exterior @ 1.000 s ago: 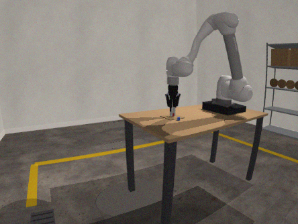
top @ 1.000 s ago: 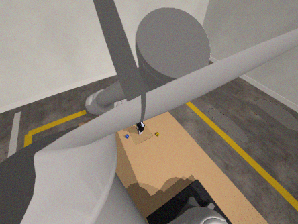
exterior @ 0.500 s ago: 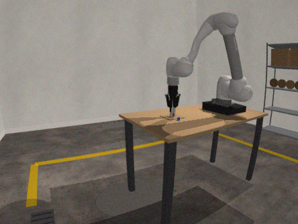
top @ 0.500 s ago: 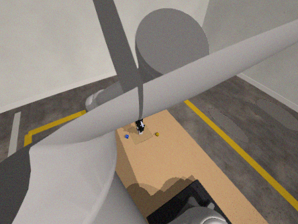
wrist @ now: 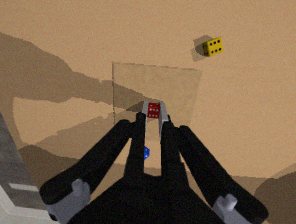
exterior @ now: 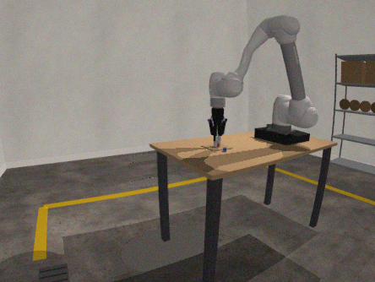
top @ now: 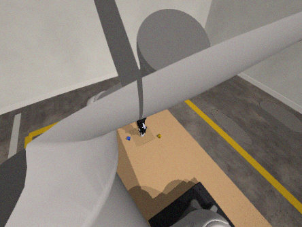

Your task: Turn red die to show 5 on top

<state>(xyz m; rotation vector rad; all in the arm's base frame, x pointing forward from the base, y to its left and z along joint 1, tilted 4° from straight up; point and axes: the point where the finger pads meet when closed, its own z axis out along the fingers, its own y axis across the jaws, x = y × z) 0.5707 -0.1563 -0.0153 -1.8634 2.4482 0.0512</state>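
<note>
The red die is 2 cm below my hand. Also, from my hand: tan mat (4 cm below); then yellow die (10 cm behind, 8 cm to the right, 3 cm below); then blue die (4 cm ahead, 9 cm to the left, 3 cm below).
</note>
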